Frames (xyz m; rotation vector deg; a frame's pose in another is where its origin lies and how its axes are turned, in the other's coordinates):
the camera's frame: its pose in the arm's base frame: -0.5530 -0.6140 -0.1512 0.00 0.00 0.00
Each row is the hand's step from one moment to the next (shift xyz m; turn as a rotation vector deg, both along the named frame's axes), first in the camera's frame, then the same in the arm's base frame.
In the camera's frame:
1: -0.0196 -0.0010 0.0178 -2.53 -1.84 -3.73
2: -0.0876 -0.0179 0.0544 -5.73 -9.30 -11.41
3: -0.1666 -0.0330 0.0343 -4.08 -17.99 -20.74
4: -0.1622 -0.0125 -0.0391 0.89 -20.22 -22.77
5: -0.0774 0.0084 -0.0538 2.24 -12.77 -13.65
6: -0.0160 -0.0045 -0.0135 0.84 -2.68 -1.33
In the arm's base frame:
1: -0.0196 -0.0010 0.0178 -2.53 -1.84 -3.73
2: -0.0876 -0.0179 0.0544 -5.73 -9.30 -11.41
3: -0.1666 -0.0330 0.0343 -4.08 -17.99 -20.74
4: -0.1622 -0.0125 -0.0391 0.89 -20.22 -22.77
5: -0.0774 0.0084 -0.0538 2.24 -12.77 -13.65
6: -0.0160 -0.0045 -0.0135 0.84 -2.68 -1.33

